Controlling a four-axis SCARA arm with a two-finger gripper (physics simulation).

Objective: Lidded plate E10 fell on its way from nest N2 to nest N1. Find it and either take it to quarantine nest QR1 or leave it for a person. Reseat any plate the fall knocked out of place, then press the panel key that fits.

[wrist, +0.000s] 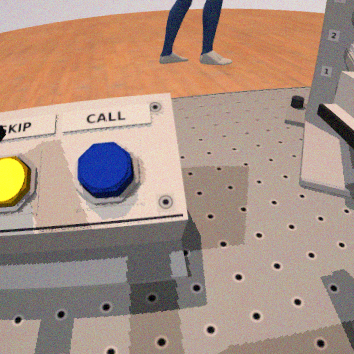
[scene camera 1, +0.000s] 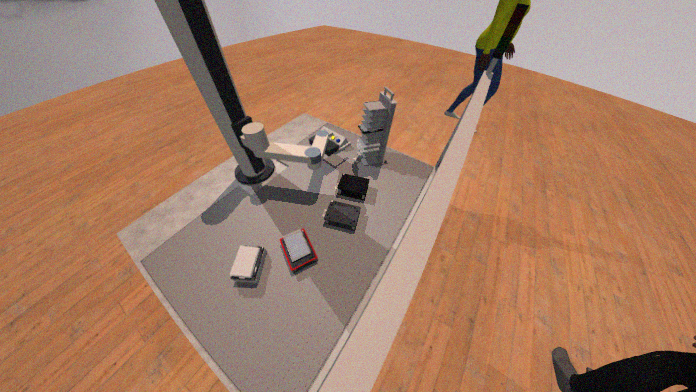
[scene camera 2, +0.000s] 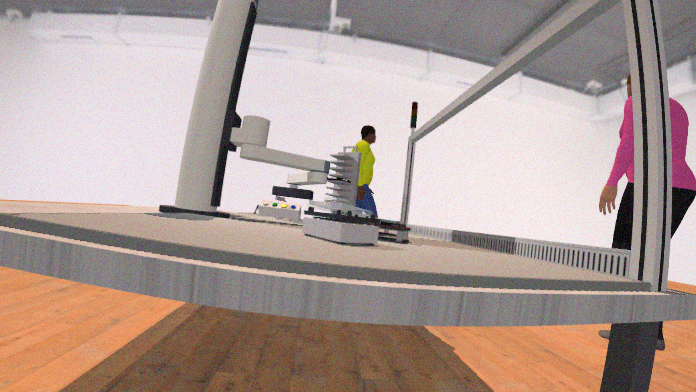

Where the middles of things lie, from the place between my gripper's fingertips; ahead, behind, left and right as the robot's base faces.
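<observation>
Grey instrument with pale lid [scene camera 2: 336,227]: 910 mm to the right of my hand, 150 mm ahead of it, 60 mm below it. Blue CALL button [wrist: 104,169]: 30 mm below my hand and 30 mm behind it.
</observation>
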